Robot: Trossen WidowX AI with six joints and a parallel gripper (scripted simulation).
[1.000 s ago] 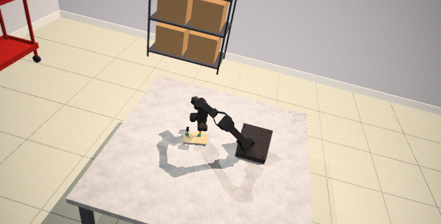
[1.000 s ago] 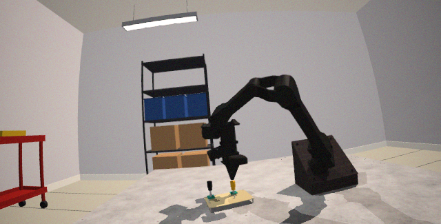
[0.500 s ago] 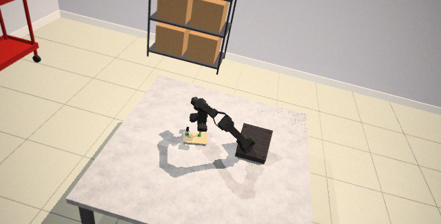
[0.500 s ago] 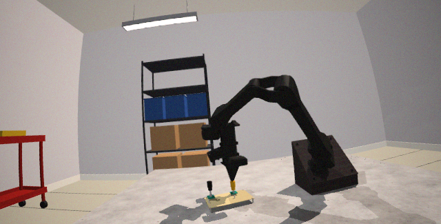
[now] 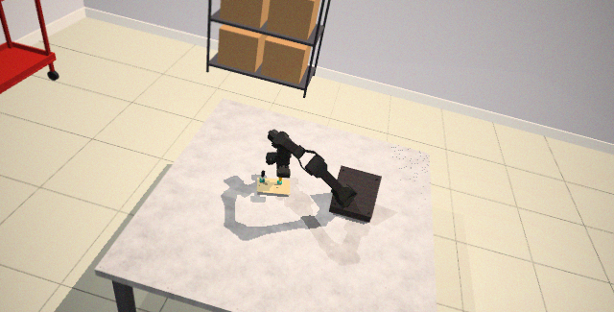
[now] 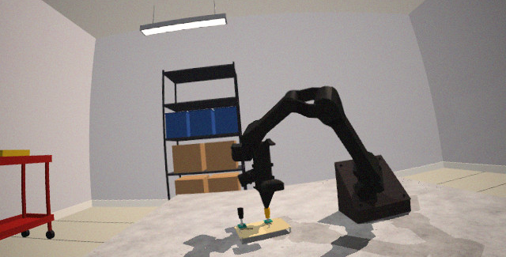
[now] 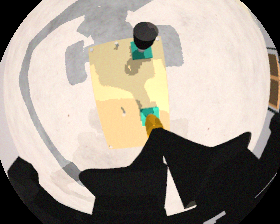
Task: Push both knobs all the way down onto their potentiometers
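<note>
The orange knob lies 20 mm below my gripper tip. From my gripper tip the other things lie so: black knob 80 mm ahead, 30 mm to the left.
</note>
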